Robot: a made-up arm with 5 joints.
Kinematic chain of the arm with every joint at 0, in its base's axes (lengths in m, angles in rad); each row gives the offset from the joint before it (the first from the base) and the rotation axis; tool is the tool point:
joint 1: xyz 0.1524 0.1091 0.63 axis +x
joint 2: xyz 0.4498 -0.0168 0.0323 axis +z
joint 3: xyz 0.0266 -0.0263 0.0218 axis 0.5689 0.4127 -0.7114
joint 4: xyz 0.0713 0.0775 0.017 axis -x
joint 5: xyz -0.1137 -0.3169 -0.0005 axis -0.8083 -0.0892 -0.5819
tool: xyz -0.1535 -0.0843 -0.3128
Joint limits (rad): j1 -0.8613..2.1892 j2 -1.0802..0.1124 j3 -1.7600..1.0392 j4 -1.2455..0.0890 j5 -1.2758..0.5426
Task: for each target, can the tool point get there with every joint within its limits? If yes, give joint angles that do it. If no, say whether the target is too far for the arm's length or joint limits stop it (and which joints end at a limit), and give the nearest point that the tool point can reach.
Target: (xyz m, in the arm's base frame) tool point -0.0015 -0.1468 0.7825
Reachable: no: joint limits stop it (at a limit: joint 2, joint 4, joint 5) | nearest point 0.1253 -0.1119 0.7617 | short by 0.133 m
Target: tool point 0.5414 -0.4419 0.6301
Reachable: yes | joints 0.2331 -0.8573 -1.4674 -0.0730 0.0920
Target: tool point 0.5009 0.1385 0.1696
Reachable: yes | joints -0.3264 -0.4912 0.0889 -0.9839 0.0406
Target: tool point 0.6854 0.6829 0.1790
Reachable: no: joint limits stop it (at a limit: joint 3, joint 4, joint 5) | nearest point 0.6707 0.5839 0.2568 | short by 0.127 m
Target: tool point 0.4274 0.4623 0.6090
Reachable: yes | joints 0.9127 -0.1035 -0.0565 -1.1186 -0.9615
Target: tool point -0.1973 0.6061 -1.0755
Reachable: no: too far | nearest point 0.4545 0.2729 0.0680 | short by 1.358 m
